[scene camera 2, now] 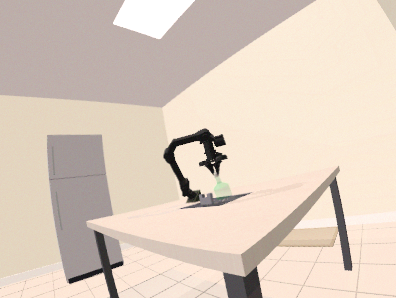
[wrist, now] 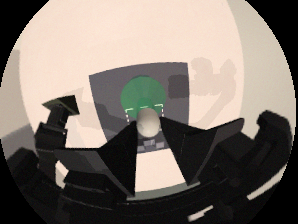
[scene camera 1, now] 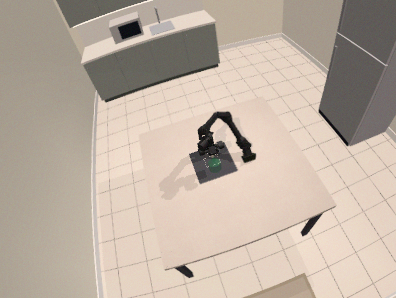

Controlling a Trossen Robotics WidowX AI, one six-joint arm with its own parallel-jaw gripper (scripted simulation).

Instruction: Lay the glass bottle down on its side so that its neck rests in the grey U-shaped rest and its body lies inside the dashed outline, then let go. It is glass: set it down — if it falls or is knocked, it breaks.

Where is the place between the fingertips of the gripper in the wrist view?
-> At 148,121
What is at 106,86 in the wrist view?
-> A dark grey mat.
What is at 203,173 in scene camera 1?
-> A dark grey mat.
